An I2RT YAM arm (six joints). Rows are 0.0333 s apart.
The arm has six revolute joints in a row. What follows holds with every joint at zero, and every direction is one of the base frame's. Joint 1 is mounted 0.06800 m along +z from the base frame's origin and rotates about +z. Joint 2 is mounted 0.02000 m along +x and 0.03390 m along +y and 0.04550 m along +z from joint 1 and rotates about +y. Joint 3 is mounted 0.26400 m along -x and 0.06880 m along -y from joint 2 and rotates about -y. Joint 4 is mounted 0.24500 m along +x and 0.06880 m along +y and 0.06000 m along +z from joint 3 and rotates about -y. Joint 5 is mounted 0.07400 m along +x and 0.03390 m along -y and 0.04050 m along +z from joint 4 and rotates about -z. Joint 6 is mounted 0.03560 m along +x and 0.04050 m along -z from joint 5 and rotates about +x. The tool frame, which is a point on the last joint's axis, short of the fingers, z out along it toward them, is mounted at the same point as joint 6; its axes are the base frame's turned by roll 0.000, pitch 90.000 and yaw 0.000 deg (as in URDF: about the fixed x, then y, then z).
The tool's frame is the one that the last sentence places.
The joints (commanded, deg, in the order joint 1, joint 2, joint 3, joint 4, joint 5, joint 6), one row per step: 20.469, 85.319, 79.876, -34.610, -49.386, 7.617; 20.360, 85.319, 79.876, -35.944, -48.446, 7.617; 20.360, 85.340, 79.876, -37.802, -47.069, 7.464; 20.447, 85.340, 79.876, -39.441, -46.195, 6.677; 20.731, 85.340, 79.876, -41.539, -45.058, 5.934; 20.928, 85.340, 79.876, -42.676, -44.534, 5.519; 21.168, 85.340, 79.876, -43.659, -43.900, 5.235; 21.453, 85.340, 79.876, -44.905, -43.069, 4.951; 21.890, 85.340, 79.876, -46.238, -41.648, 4.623; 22.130, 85.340, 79.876, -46.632, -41.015, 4.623; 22.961, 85.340, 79.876, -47.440, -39.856, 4.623; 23.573, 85.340, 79.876, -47.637, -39.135, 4.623; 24.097, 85.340, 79.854, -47.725, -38.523, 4.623
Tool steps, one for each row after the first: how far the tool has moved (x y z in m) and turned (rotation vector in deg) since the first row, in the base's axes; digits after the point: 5 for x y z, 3 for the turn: -0.00068, -0.00132, -0.00201, -1.040, 1.036, -0.821; -0.00196, -0.00241, -0.00489, -2.596, 2.340, -1.772; -0.00361, -0.00290, -0.00719, -3.908, 2.976, -1.949; -0.00621, -0.00273, -0.01007, -5.577, 4.005, -2.090; -0.00781, -0.00242, -0.01157, -6.437, 4.568, -2.030; -0.00931, -0.00189, -0.01290, -7.296, 5.067, -2.062; -0.01118, -0.00136, -0.01457, -8.401, 5.753, -2.161; -0.01332, -0.00036, -0.01650, -9.977, 6.313, -2.467; -0.01415, 0.00039, -0.01714, -10.581, 6.492, -2.636; -0.01675, 0.00358, -0.01837, -11.756, 6.848, -2.541; -0.01824, 0.00616, -0.01881, -12.371, 6.771, -2.405; -0.01945, 0.00840, -0.01922, -12.870, 6.648, -2.289
